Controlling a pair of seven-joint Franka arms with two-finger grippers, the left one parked.
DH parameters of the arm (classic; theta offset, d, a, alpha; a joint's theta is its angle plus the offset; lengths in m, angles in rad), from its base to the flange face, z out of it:
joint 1: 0 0.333 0 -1.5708
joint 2: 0 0 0 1.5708
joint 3: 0 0.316 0.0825 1.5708
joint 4: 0 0 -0.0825 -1.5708
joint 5: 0 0.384 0 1.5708
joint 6: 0 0 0.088 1.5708
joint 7: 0 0.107 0 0
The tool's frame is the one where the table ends.
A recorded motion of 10 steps. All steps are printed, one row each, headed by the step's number.
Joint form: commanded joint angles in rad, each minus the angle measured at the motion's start. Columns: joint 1, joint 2, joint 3, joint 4, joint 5, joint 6, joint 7.
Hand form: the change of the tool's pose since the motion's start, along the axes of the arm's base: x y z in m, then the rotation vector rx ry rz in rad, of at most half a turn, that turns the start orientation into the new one. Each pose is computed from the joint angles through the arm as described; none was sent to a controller.
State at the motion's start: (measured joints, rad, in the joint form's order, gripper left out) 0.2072 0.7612 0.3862 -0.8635 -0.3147 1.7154 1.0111
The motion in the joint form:
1: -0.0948 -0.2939 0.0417 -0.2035 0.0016 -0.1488 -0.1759
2: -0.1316 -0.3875 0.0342 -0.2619 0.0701 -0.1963 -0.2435
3: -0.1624 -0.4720 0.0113 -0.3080 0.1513 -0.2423 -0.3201
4: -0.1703 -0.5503 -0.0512 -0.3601 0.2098 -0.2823 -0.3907
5: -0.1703 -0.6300 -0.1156 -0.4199 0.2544 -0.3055 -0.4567
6: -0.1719 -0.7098 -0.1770 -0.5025 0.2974 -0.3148 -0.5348
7: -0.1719 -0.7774 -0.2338 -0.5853 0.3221 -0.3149 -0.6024
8: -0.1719 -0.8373 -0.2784 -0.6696 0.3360 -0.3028 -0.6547
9: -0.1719 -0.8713 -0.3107 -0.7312 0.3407 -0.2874 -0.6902
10: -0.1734 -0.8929 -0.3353 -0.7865 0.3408 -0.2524 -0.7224
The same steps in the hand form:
1: -0.0656 -0.0434 0.1016 -0.1146 0.0251 0.1470
2: -0.0890 -0.0635 0.1291 -0.1006 0.0576 0.1832
3: -0.1106 -0.0852 0.1534 -0.0716 0.0891 0.2215
4: -0.1279 -0.1139 0.1692 -0.0648 0.1181 0.2359
5: -0.1463 -0.1409 0.1836 -0.0580 0.1313 0.2484
6: -0.1645 -0.1679 0.1884 -0.0435 0.1501 0.2737
7: -0.1796 -0.1949 0.1868 -0.0330 0.1675 0.2895
8: -0.1932 -0.2173 0.1807 -0.0239 0.1797 0.2993
9: -0.1999 -0.2343 0.1712 -0.0175 0.1911 0.3030
10: -0.2017 -0.2483 0.1596 -0.0145 0.1889 0.3085

